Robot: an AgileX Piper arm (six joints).
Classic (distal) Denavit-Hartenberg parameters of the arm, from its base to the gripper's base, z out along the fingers. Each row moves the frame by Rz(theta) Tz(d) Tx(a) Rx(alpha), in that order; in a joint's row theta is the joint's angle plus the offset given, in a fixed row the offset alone. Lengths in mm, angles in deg.
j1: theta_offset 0  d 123  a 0  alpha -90
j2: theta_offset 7.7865  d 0  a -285.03  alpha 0
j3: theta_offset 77.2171  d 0  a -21.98  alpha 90
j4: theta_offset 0  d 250.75  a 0  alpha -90
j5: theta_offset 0  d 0  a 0  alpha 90
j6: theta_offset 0  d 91  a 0  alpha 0
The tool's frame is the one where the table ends.
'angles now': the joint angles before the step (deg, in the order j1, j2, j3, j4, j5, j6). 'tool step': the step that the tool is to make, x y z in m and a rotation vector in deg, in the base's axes. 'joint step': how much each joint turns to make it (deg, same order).
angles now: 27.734 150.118 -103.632 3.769 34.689 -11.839
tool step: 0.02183 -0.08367 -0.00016 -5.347 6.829 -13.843
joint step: -9.630 -0.241 -0.044 -4.933 8.547 7.733
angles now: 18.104 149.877 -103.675 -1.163 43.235 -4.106
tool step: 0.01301 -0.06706 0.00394 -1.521 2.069 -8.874
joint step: -8.056 -0.507 -0.017 -1.370 2.938 1.650
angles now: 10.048 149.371 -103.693 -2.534 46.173 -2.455
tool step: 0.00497 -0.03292 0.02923 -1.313 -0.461 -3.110
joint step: -3.784 -3.824 0.571 -1.633 2.997 0.219
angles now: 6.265 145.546 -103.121 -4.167 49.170 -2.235
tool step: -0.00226 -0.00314 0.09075 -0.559 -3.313 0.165
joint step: -0.181 -11.180 0.126 -0.640 7.811 -0.530
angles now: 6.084 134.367 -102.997 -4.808 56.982 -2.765
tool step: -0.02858 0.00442 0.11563 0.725 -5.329 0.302
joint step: 0.962 -14.751 0.000 0.410 9.390 -0.189
